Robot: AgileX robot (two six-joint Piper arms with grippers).
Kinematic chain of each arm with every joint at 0, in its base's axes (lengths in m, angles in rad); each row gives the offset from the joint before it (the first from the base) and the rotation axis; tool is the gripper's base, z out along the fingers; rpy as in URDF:
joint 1: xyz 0 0 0.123 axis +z
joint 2: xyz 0 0 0 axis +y
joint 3: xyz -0.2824 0 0.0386 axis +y
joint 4: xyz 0.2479 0 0.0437 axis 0.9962 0 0.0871
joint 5: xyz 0 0 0 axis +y
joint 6: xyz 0.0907 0 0.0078 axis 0.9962 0 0.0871
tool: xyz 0 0 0 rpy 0 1.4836 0
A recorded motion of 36 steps. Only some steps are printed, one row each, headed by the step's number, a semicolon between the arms.
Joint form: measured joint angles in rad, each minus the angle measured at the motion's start. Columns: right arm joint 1, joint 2, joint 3, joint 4, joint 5, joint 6; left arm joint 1, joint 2, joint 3, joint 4, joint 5, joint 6.
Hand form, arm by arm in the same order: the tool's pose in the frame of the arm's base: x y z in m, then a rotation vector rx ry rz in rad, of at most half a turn. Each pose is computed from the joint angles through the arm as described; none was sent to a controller.
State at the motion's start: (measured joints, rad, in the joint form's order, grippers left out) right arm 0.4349 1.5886 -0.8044 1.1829 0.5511 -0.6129; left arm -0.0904 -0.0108 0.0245 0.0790 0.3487 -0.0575
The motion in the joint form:
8: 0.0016 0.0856 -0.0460 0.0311 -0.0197 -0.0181; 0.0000 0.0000 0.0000 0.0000 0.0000 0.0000
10: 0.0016 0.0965 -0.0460 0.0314 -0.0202 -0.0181; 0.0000 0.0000 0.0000 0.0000 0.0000 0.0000
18: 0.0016 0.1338 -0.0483 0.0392 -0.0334 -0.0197; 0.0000 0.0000 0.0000 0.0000 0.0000 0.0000
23: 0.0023 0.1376 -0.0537 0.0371 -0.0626 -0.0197; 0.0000 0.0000 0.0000 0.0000 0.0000 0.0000
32: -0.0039 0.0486 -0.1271 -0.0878 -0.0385 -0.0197; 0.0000 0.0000 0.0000 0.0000 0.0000 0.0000
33: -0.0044 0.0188 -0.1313 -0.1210 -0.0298 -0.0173; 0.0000 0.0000 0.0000 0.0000 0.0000 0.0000
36: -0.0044 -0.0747 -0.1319 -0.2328 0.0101 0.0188; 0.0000 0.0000 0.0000 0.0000 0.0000 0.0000
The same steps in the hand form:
8: 0.2674 0.1726 0.1831 -0.0919 2.6430 0.9900; 0.0532 -0.0024 0.1741 0.0800 1.8432 -0.0266
10: 0.2680 0.1728 0.1796 -0.0876 2.6540 0.9867; 0.0532 -0.0024 0.1741 0.0800 1.8432 -0.0266
18: 0.2714 0.1734 0.1684 -0.0615 2.6822 0.9688; 0.0532 -0.0024 0.1741 0.0800 1.8432 -0.0266
23: 0.2748 0.1728 0.1681 -0.0502 2.6676 0.9396; 0.0532 -0.0024 0.1741 0.0800 1.8432 -0.0266
32: 0.2805 0.1728 0.2120 -0.2459 2.5288 0.9060; 0.0532 -0.0024 0.1741 0.0800 1.8432 -0.0266
33: 0.2776 0.1712 0.2217 -0.2913 2.5023 0.8932; 0.0532 -0.0024 0.1741 0.0800 1.8432 -0.0266
36: 0.2640 0.1647 0.2472 -0.4062 2.4496 0.8552; 0.0532 -0.0024 0.1741 0.0800 1.8432 -0.0266

